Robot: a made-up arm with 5 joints.
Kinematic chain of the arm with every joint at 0, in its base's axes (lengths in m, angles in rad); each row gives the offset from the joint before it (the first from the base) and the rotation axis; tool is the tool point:
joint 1: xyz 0 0 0.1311 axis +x
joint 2: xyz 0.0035 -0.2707 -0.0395 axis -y
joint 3: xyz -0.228 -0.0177 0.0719 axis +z
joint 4: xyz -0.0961 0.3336 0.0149 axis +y
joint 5: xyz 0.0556 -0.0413 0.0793 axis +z
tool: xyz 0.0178 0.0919 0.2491
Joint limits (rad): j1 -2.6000..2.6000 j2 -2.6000..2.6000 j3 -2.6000..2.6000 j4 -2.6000..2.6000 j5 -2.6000..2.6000
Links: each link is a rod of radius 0.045 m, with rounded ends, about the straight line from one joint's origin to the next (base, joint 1, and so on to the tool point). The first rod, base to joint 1, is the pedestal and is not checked.
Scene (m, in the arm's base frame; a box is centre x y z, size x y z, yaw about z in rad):
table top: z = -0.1
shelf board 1: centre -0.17 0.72 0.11 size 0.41 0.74 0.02 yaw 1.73
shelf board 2: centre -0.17 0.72 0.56 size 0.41 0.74 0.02 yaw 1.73
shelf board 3: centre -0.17 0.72 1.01 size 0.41 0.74 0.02 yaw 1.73
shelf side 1: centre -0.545 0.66 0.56 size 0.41 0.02 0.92 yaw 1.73
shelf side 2: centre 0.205 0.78 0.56 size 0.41 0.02 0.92 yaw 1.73
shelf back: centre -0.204 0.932 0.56 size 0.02 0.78 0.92 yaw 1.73
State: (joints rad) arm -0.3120 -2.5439 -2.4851 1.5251 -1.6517
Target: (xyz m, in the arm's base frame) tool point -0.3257 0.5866 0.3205
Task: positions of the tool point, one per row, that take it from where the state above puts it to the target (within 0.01 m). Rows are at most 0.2 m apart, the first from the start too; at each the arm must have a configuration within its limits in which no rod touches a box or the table.
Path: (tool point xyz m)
1: 0.1640 -0.4761 0.5894
2: 0.1498 -0.3543 0.6808
3: 0.1486 -0.2166 0.7331
4: 0.1618 -0.0722 0.7441
5: 0.1885 0.0697 0.7121
6: 0.2256 0.1979 0.6361
7: 0.2199 0.3311 0.5902
8: 0.1788 0.4507 0.5255
9: 0.1048 0.5449 0.4526
10: 0.0051 0.6057 0.3843
11: -0.1092 0.6302 0.3333
12: -0.2243 0.6214 0.3101
13: -0.3257 0.5866 0.3205

